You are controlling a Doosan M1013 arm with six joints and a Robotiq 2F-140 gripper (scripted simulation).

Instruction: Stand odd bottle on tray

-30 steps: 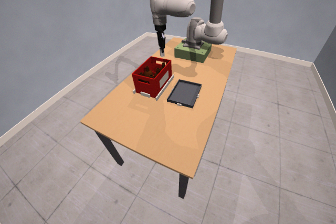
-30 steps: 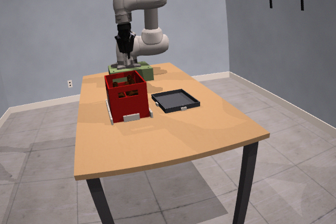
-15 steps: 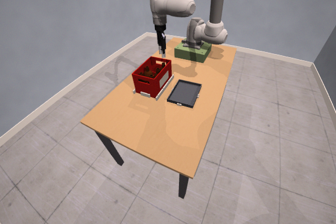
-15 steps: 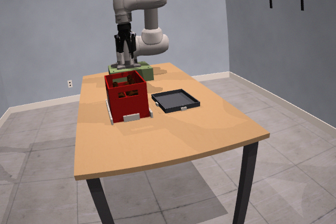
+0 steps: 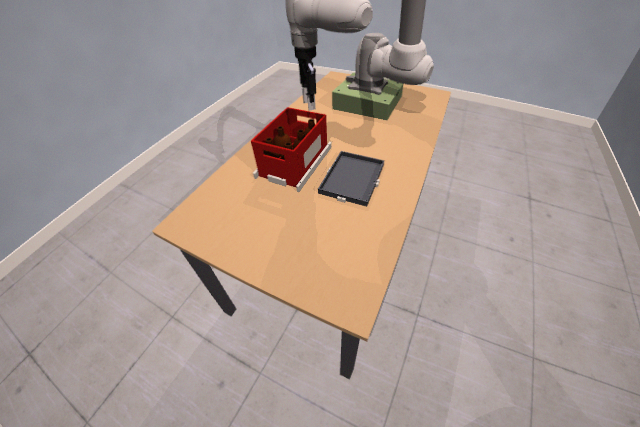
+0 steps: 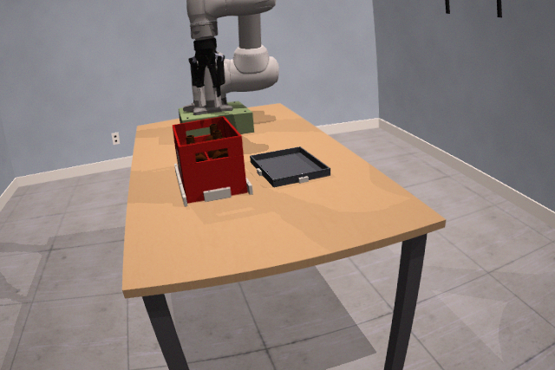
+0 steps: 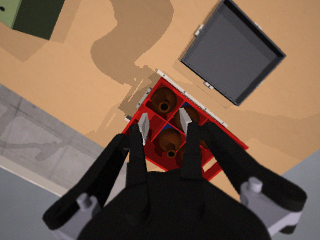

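The red crate lies 17 cm below my hand, 9 cm ahead of it and 4 cm to the right of it. From my hand the other things lie so: dark grey tray: 25 cm below, 22 cm to the left, 10 cm ahead; glass bottle: 18 cm ahead, 17 cm below, 9 cm to the right.
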